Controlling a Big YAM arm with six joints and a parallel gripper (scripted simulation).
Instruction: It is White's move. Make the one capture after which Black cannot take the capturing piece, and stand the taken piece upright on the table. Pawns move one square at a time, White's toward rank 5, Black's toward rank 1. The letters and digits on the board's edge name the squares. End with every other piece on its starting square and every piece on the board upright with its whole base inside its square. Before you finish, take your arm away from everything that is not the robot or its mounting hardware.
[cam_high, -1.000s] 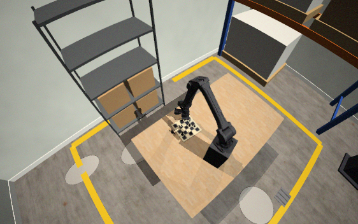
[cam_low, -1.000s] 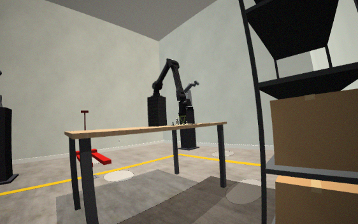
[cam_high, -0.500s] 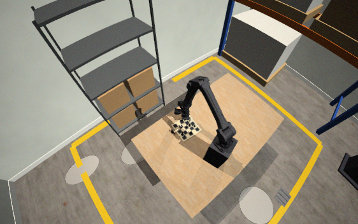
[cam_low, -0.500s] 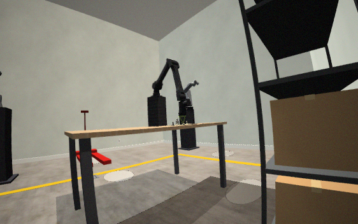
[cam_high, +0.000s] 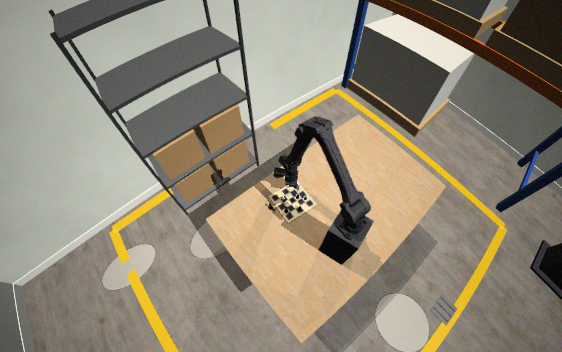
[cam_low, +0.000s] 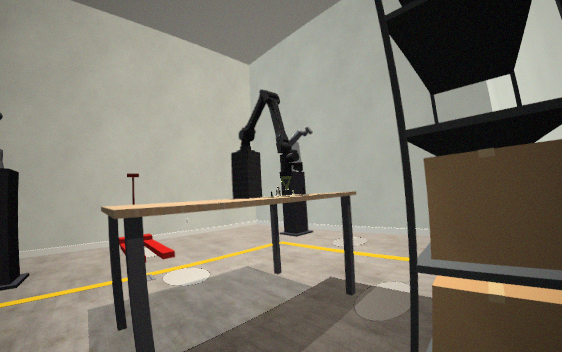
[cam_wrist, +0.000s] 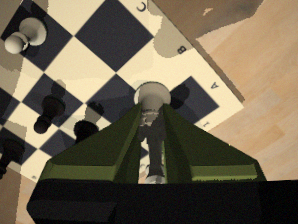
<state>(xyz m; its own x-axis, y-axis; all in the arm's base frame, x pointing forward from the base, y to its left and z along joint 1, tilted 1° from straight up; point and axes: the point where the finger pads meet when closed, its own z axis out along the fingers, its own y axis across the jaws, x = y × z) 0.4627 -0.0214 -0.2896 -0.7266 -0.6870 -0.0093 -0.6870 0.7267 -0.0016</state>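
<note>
My gripper is now 30 mm past the white pawn, 80 mm to the right of it and 40 mm above it. Also, from my hand: black piece 110 mm behind, 120 mm to the left, 20 mm below; then chessboard 70 mm behind, 40 mm to the left, 50 mm below; then dark chess piece 30 mm behind, 180 mm to the left, 30 mm below.
</note>
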